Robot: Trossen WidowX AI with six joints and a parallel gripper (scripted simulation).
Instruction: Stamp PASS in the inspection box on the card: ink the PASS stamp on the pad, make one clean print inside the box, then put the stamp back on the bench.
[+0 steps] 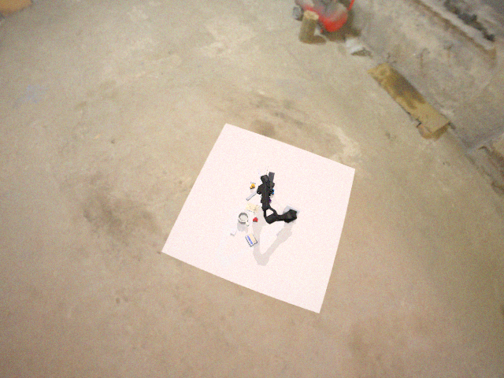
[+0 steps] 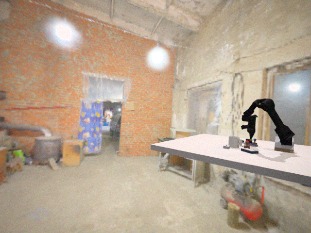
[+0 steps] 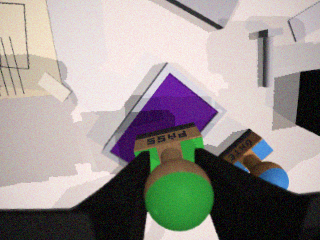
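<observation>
Right now my gripper tip is 6 cm above the purple ink pad. Round my gripper tip: pass stamp right at my gripper tip; then grey bar 11 cm ahead, 1 cm to the left, 5 cm below; then blue stamp 3 cm behind, 7 cm to the right, 4 cm below.
</observation>
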